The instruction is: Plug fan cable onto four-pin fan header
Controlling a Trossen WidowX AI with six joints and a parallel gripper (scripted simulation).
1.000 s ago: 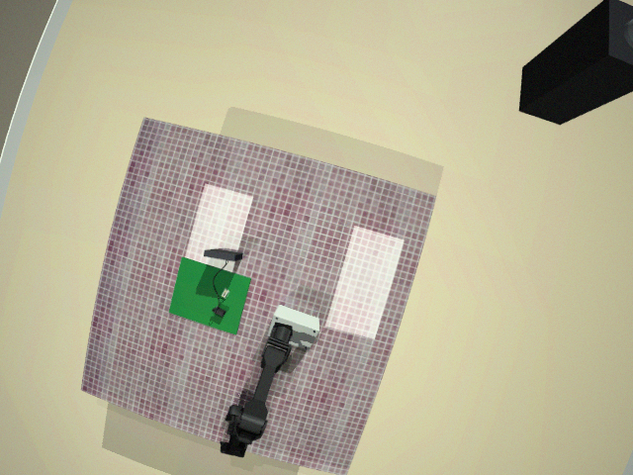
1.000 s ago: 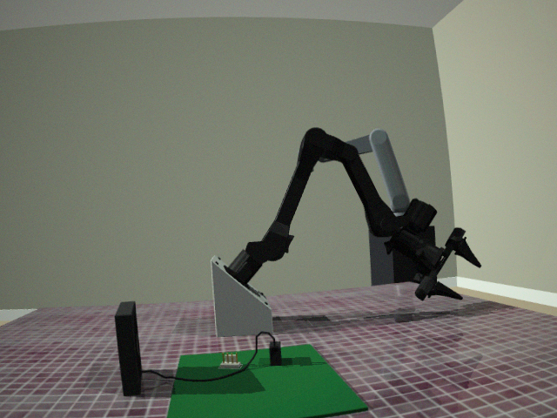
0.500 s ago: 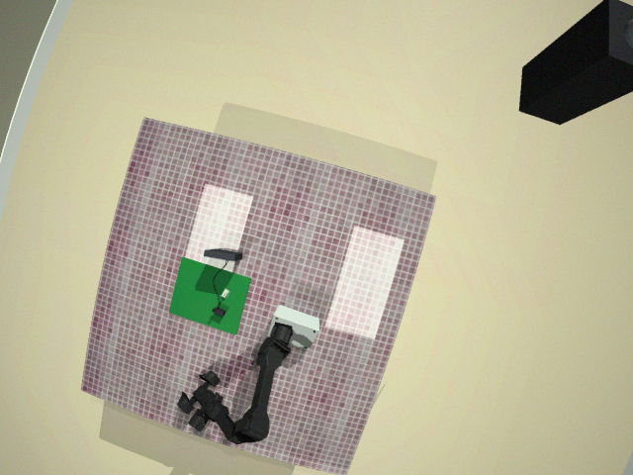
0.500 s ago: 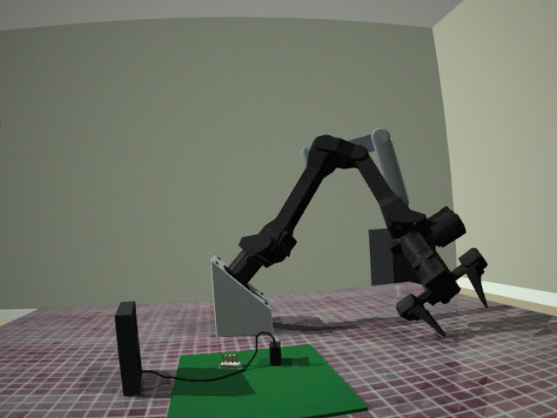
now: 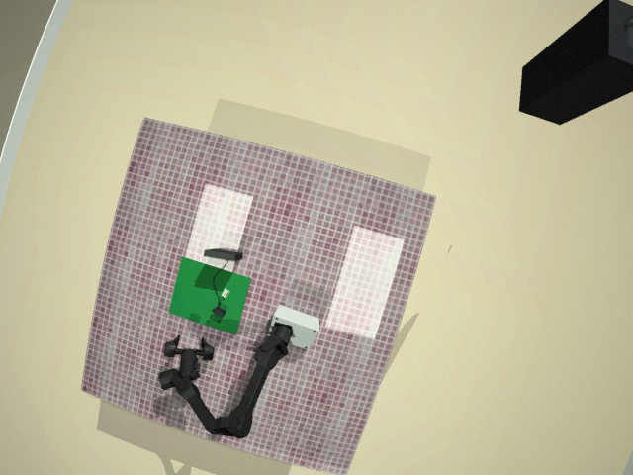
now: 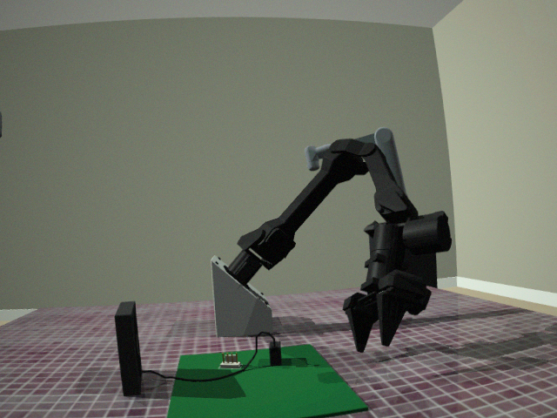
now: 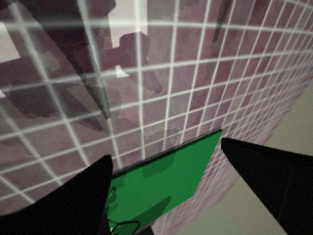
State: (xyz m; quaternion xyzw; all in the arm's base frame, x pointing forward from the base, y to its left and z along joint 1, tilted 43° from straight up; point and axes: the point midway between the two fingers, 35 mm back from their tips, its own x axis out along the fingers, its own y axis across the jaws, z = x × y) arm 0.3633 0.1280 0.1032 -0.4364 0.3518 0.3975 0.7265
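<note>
Right now the dark plug is 130 mm to the right of my gripper tip, 100 mm behind it and 20 mm below it. The rest, counted from my gripper tip: fan 350 mm to the right, 90 mm behind, 20 mm above; green board 180 mm to the right, 50 mm below, 40 mm behind.
</note>
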